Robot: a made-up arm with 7 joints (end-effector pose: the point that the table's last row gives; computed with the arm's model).
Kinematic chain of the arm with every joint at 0, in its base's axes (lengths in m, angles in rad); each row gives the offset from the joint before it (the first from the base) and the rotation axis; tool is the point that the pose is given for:
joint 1: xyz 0 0.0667 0 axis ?
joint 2: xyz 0 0.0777 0 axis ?
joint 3: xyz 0 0 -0.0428 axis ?
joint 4: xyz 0 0 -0.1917 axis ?
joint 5: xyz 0 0 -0.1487 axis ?
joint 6: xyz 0 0 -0.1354 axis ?
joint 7: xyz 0 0 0 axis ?
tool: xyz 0 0 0
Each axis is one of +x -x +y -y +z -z.
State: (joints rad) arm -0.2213 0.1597 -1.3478 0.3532 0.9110 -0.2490 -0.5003
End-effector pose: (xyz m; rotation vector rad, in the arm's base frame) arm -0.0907 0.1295 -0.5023 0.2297 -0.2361 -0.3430
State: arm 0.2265 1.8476 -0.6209 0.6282 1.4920 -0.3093 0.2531
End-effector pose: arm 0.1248 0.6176 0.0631 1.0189 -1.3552 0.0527
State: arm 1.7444 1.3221 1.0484 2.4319 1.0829 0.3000 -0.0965
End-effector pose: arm -0.1645 0.2023 0.0649 -0.7399 1.9015 0.1429
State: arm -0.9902 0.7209 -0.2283 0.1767 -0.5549 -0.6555 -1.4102
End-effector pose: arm -0.3025 0.4753 -0.2566 1.1288 -0.4120 -1.1604
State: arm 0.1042 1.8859 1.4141 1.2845 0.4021 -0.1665 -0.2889
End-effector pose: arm 0.0055 0.3602 0.3560 -1.6006 2.3728 -0.1378
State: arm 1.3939 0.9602 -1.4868 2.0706 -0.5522 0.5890 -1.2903
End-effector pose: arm 0.2596 0.0825 -0.0252 -1.4860 2.4142 0.3092
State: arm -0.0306 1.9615 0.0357 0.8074 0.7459 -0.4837 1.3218
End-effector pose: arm 0.2103 0.5401 0.1645 0.3903 -0.7099 -1.3018
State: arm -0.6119 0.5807 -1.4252 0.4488 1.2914 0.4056 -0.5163
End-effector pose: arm -0.2593 0.3115 -0.4007 0.6029 0.8996 -0.4186
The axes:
joint 1: -y
joint 2: +x
joint 3: +z
joint 4: -y
joint 5: +z
joint 6: +y
joint 7: -x

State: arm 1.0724 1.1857 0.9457 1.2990 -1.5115 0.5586 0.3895
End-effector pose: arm -0.0016 0.5158 0.1832 1.8812 -0.5140 1.0351
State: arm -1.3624 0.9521 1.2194 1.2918 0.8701 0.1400 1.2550
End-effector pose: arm 0.0464 0.5479 -0.0863 -0.2650 -0.8283 -0.2900
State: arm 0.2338 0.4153 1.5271 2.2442 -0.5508 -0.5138 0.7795
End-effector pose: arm 0.0008 0.3705 0.0383 2.0131 -1.2713 -0.5594
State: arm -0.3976 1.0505 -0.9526 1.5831 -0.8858 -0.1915 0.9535
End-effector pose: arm 0.0296 0.2297 -0.3548 -0.6299 0.3470 -2.3399
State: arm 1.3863 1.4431 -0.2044 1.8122 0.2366 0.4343 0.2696
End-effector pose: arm 0.1250 0.3025 0.2515 1.3864 -2.0085 -0.5033
